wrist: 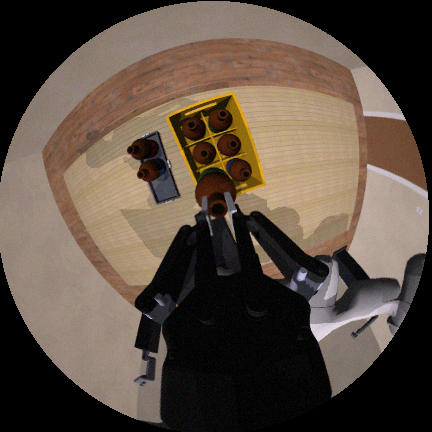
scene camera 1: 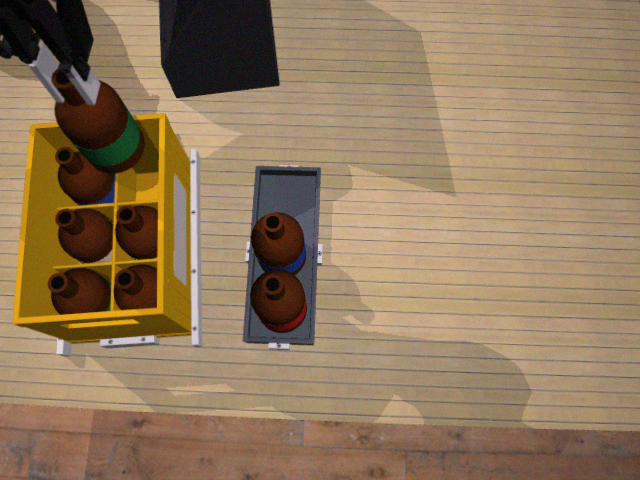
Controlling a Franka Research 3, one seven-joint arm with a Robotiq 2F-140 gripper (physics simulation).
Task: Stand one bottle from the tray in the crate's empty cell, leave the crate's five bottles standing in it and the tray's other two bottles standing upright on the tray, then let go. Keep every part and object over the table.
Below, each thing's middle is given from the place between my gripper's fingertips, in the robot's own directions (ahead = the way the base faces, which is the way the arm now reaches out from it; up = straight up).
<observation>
The white rail [scene camera 1: 195, 202] lies 320 mm below my hand, 60 mm to the left of it and 60 mm ahead of it. Round my hand: red-banded bottle [scene camera 1: 277, 296]: 250 mm below, 200 mm to the left, 160 mm ahead.
</observation>
